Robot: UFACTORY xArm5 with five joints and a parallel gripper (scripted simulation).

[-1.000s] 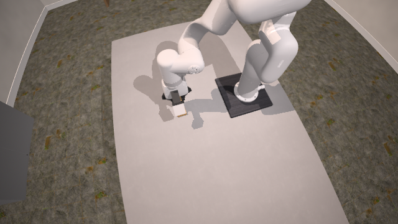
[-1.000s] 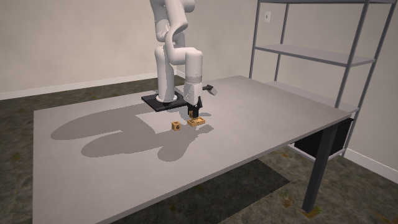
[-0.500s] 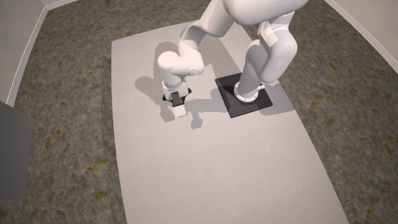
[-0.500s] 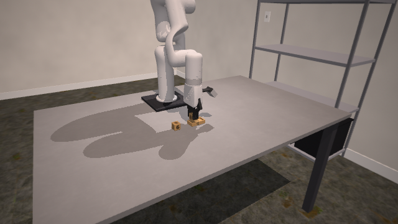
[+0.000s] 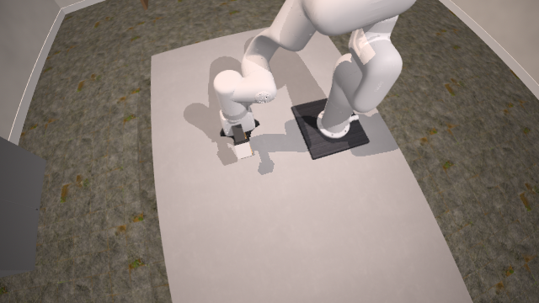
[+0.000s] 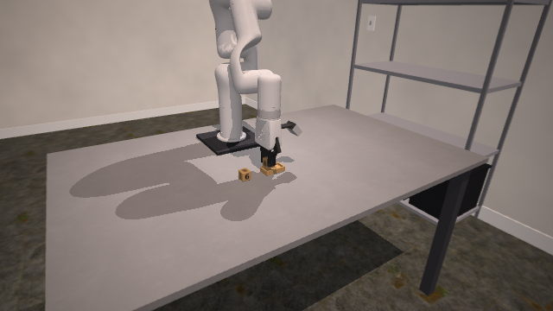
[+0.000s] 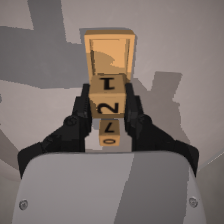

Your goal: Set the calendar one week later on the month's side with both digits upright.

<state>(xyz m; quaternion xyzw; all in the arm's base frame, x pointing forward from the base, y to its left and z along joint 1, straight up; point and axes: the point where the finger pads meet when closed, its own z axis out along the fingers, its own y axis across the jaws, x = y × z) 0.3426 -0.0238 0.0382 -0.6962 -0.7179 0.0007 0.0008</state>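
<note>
The wooden calendar tray is 4 cm below my hand and 2 cm to the left of it.
</note>
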